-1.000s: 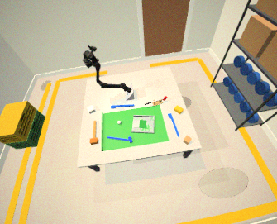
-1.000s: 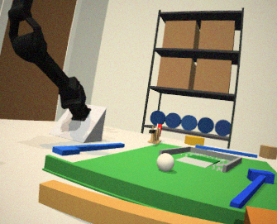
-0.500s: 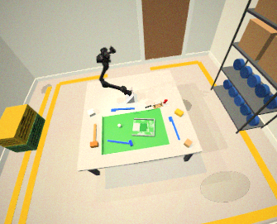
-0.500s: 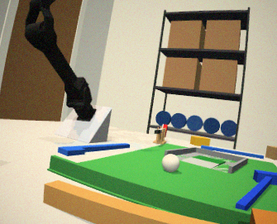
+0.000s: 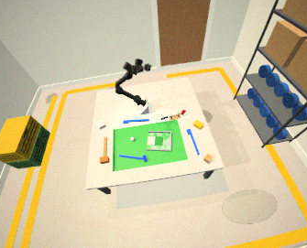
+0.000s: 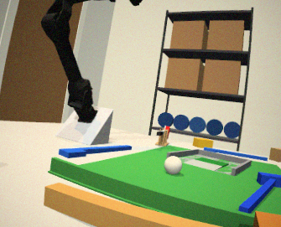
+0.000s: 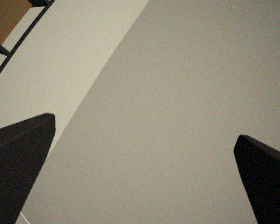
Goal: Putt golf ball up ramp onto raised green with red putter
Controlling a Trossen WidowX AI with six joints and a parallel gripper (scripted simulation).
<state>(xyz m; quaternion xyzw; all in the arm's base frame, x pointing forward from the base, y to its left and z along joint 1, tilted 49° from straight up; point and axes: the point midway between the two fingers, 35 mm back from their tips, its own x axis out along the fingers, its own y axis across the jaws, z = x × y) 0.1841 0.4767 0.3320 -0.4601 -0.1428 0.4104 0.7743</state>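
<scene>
The tan stand lies 70 mm ahead of my gripper tip, 230 mm to the left of it and 670 mm below it. From my gripper tip the other things lie so: white golf ball (240 mm ahead, 280 mm to the right, 680 mm below).
</scene>
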